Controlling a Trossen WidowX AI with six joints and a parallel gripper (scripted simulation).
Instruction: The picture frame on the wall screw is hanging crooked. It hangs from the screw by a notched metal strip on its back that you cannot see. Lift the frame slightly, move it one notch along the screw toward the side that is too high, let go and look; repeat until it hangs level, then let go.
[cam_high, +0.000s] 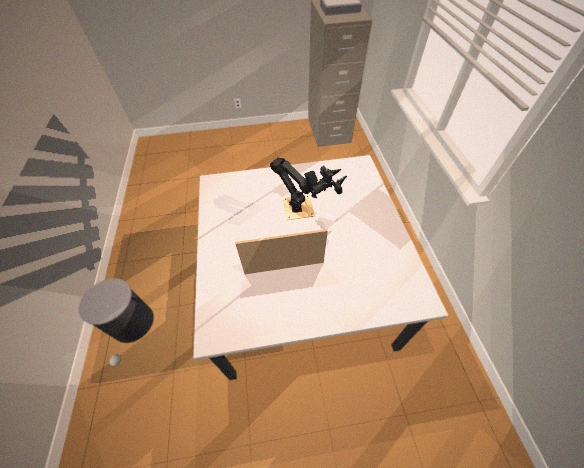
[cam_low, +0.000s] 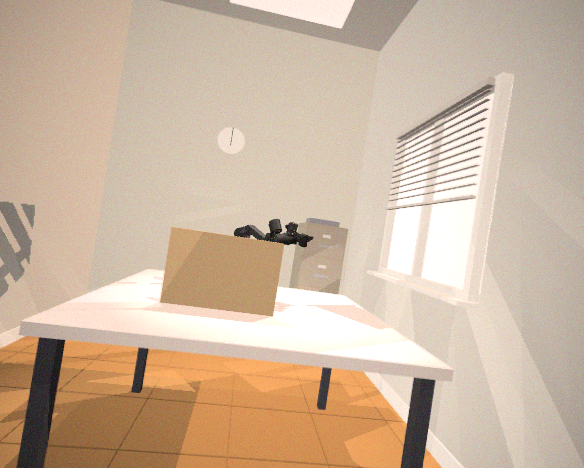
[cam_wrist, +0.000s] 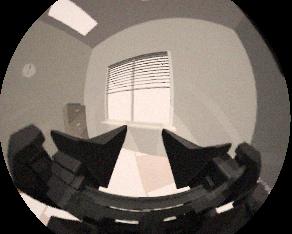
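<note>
My gripper tip is 370 mm short of the picture frame, 360 mm to the left of it and 190 mm above it. Also, from my gripper tip: wall board 380 mm ahead, 360 mm to the right, 200 mm below.
</note>
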